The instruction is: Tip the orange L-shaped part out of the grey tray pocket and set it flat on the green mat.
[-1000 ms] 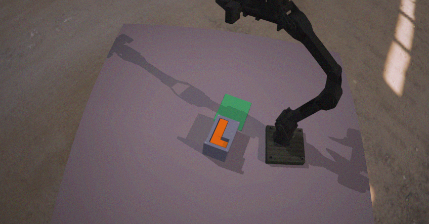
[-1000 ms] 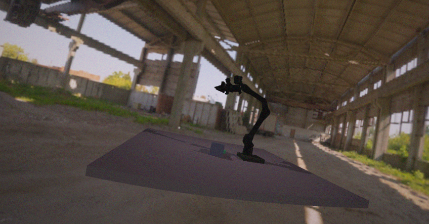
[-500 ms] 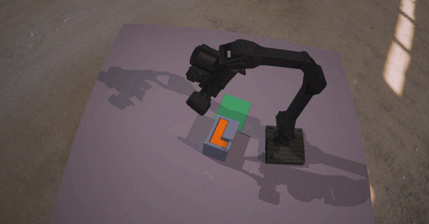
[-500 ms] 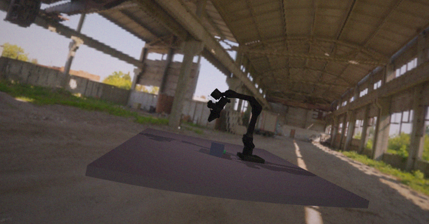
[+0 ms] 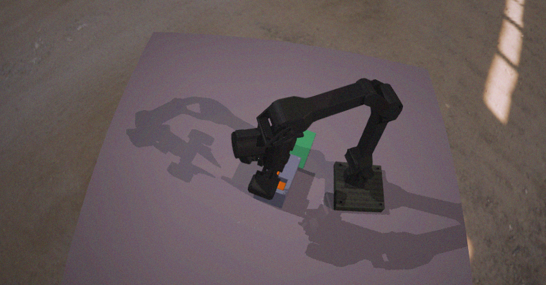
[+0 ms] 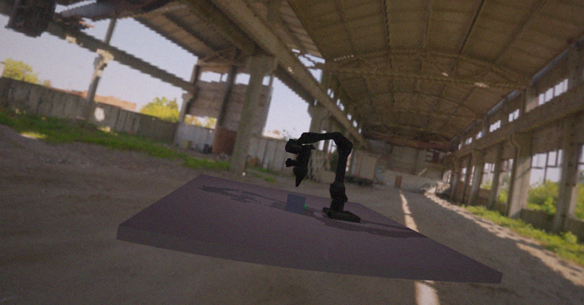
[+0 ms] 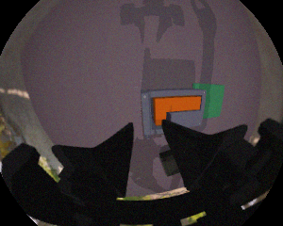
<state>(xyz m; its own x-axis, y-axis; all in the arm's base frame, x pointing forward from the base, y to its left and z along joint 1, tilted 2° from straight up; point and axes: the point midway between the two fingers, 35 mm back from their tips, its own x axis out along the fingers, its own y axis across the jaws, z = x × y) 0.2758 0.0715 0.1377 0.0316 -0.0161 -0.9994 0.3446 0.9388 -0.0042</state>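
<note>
My gripper tip is now 80 mm above the orange L-shaped part, 50 mm to the left of it and 30 mm past it. The rest, counted from my gripper tip: green mat 210 mm to the right, 140 mm below, 90 mm behind.
</note>
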